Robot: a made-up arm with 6 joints. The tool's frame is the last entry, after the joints. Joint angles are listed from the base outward. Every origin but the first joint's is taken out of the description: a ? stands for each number. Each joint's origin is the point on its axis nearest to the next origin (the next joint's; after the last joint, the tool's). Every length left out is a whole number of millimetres.
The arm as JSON. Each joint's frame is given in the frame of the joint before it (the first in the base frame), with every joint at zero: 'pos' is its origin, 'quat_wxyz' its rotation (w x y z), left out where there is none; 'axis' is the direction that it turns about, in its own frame. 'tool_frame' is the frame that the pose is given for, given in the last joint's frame.
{
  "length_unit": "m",
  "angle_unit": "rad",
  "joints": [
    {
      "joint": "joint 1",
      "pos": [
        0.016,
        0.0,
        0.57
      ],
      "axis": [
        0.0,
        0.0,
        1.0
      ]
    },
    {
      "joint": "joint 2",
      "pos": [
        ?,
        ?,
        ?
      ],
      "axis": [
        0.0,
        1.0,
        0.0
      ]
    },
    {
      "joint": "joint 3",
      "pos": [
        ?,
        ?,
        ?
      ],
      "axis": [
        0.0,
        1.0,
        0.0
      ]
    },
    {
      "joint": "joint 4",
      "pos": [
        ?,
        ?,
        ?
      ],
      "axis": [
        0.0,
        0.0,
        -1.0
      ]
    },
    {
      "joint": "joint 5",
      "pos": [
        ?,
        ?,
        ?
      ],
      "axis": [
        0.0,
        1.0,
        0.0
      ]
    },
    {
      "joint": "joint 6",
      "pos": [
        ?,
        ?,
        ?
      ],
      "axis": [
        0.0,
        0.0,
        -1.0
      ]
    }
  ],
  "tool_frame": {
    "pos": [
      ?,
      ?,
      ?
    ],
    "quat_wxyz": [
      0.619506,
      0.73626,
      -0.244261,
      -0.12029
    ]
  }
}
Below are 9 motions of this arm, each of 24 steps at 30 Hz.
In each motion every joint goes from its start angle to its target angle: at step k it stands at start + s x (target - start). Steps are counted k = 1, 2, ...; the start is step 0. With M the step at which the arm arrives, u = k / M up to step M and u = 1 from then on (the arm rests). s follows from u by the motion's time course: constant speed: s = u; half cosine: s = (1 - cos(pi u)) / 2; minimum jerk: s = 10 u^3 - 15 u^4 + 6 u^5.
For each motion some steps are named. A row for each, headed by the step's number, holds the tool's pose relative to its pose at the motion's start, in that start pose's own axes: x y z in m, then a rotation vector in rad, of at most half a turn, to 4 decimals.
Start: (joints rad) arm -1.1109 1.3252 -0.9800 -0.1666 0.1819 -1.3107
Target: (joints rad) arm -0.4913 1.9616 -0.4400 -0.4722 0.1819 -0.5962
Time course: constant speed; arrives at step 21
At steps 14, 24:
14: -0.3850 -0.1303 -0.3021 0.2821 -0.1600 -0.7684
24: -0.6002 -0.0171 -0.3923 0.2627 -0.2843 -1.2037

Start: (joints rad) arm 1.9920 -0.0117 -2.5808 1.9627 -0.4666 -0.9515
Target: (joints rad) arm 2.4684 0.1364 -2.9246 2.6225 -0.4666 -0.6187
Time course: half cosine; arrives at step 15
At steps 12, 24:
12: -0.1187 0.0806 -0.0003 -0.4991 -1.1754 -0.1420
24: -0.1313 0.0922 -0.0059 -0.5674 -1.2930 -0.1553

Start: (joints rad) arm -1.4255 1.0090 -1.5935 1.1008 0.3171 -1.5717
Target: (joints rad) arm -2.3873 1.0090 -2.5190 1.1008 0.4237 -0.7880
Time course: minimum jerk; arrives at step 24
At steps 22, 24:
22: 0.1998 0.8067 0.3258 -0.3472 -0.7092 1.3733
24: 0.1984 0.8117 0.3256 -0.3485 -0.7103 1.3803

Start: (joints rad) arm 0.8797 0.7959 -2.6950 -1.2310 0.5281 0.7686
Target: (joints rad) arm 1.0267 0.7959 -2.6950 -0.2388 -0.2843 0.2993
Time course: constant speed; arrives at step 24
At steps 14, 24:
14: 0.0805 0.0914 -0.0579 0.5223 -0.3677 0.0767
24: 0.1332 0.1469 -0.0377 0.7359 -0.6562 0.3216

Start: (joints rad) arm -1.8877 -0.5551 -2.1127 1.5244 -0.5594 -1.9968
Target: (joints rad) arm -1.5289 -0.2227 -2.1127 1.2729 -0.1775 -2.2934
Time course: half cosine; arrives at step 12
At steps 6, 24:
6: -0.1250 -0.0153 -0.0633 0.3191 0.1164 -0.1902
24: -0.2394 0.0139 -0.1599 0.6986 0.2047 -0.3123

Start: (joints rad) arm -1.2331 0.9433 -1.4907 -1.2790 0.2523 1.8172
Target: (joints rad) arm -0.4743 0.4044 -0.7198 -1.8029 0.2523 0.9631
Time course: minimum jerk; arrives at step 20
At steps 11, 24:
11: -0.2614 0.1958 0.0830 0.3333 1.1573 -0.3289
24: -0.3370 0.3232 0.2295 0.6290 1.9571 -0.4668

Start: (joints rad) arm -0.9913 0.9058 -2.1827 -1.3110 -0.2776 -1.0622
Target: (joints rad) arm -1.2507 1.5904 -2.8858 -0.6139 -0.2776 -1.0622
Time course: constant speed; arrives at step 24
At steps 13, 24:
13: -0.1181 -0.0029 -0.0380 -0.1438 -0.3989 -0.1125
24: -0.2131 0.0293 -0.0905 -0.3021 -0.7187 -0.2117

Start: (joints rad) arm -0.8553 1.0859 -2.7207 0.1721 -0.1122 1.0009
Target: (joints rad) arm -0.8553 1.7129 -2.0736 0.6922 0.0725 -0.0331
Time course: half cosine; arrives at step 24
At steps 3, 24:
3: 0.0050 -0.0030 0.0356 -0.0522 0.0285 0.0023
24: 0.1927 0.4554 0.7632 -1.3748 0.5206 -0.3381

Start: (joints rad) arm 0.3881 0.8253 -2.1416 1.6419 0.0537 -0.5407
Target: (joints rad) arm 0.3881 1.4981 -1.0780 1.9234 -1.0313 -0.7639
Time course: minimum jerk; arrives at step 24
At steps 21, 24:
21: 0.1128 0.6610 0.5892 -1.7290 1.1693 0.7287
24: 0.1129 0.6738 0.5869 -1.7543 1.2020 0.7287

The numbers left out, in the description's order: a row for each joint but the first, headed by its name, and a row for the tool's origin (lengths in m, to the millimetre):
joint 2: 0.005 0.039 0.0
joint 3: 0.053 0.0 0.173
joint 4: 0.102 0.0 -0.509
joint 5: -0.003 0.006 0.0
joint 6: 0.115 0.0 -0.09
tool: 0.019 0.028 0.0

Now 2 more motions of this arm.
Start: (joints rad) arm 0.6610 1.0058 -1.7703 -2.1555 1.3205 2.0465
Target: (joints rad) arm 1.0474 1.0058 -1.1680 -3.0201 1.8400 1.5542
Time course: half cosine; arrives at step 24
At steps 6, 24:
6: -0.0227 0.0582 -0.0074 0.1511 0.1501 0.0511
24: -0.0817 0.4098 0.0395 1.0184 0.6073 0.6168

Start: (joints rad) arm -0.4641 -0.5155 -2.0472 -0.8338 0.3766 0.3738
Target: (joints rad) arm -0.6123 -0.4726 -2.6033 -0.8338 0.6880 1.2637
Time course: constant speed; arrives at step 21
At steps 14, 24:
14: 0.1948 0.0771 0.0223 -0.1887 -0.5493 0.3945
24: 0.2758 0.1450 0.0252 -0.2110 -0.8342 0.6165

